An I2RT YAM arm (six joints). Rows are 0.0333 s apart.
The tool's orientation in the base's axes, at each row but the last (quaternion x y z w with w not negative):
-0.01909 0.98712 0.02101 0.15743
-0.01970 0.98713 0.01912 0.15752
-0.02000 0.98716 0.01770 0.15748
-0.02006 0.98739 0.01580 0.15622
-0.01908 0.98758 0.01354 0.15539
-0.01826 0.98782 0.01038 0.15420
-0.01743 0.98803 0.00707 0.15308
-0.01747 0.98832 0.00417 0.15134
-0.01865 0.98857 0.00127 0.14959
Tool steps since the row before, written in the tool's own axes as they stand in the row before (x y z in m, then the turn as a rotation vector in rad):
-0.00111 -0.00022 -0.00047 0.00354 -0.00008 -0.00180
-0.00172 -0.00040 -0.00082 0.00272 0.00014 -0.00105
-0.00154 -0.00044 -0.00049 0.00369 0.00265 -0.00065
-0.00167 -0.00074 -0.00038 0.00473 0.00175 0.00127
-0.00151 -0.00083 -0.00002 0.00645 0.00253 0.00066
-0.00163 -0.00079 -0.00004 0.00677 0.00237 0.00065
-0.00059 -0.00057 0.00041 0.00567 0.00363 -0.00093
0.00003 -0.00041 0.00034 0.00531 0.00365 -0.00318
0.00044 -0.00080 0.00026 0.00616 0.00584 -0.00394
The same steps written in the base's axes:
0.00092 -0.00021 0.00078 -0.00392 -0.00028 0.00060
0.00140 -0.00038 0.00130 -0.00291 0.00000 0.00015
0.00133 -0.00041 0.00093 -0.00383 0.00249 -0.00046
0.00150 -0.00070 0.00086 -0.00418 0.00163 -0.00263
0.00146 -0.00078 0.00047 -0.00604 0.00233 -0.00256
0.00157 -0.00074 0.00052 -0.00634 0.00216 -0.00265
0.00071 -0.00054 -0.00022 -0.00581 0.00343 -0.00080
0.00009 -0.00041 -0.00033 -0.00614 0.00343 0.00146
-0.00031 -0.00081 -0.00038 -0.00726 0.00558 0.00192

